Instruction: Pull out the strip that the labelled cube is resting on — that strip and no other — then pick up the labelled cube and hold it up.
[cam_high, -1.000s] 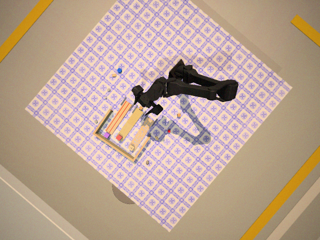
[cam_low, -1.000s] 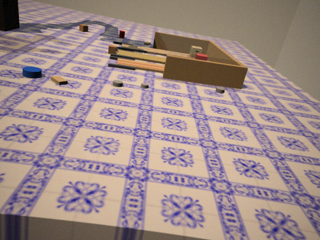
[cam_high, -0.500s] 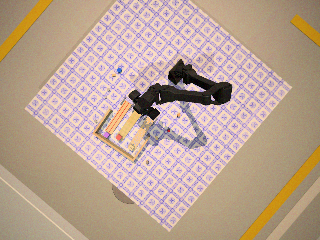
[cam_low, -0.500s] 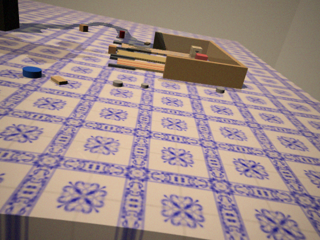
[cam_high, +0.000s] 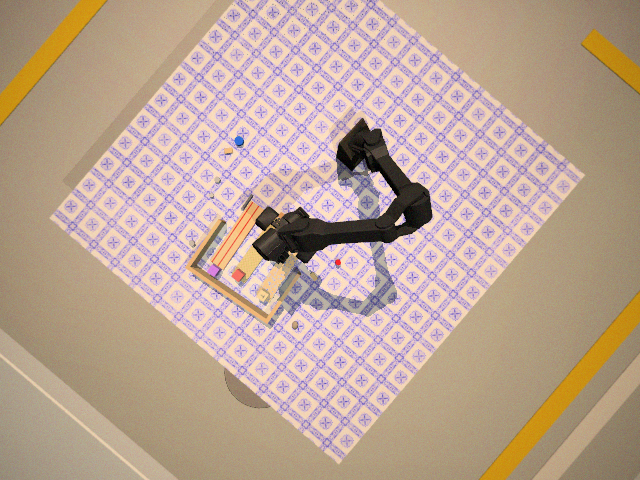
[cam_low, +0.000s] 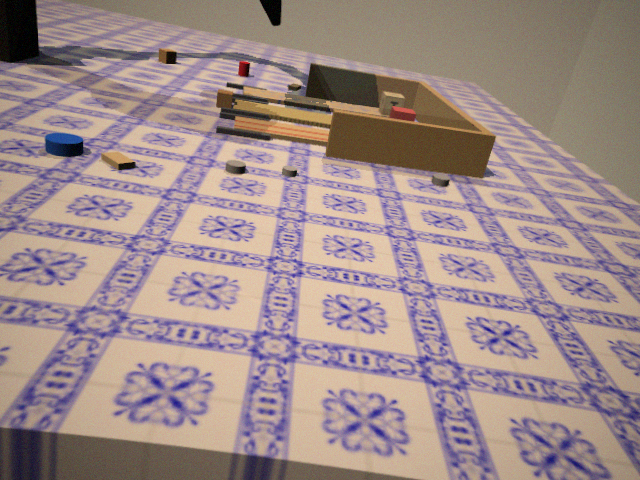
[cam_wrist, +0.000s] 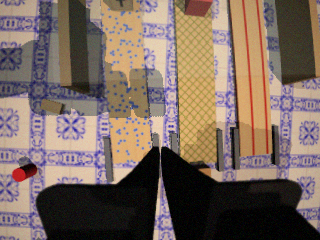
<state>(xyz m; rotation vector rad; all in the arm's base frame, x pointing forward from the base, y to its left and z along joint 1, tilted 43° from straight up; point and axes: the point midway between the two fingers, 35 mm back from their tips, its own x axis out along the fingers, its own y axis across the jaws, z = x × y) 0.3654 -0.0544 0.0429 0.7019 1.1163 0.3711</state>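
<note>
Right now the blue-dotted strip is 100 mm below my gripper tip, 90 mm ahead of it and 30 mm to the left of it. The rest, counted from my gripper tip: tan slab 340 mm to the right, 140 mm behind, 100 mm below; then labelled cube 190 mm ahead, 90 mm below, 30 mm to the left; then red cylinder 180 mm to the left, 100 mm below, 40 mm behind.
</note>
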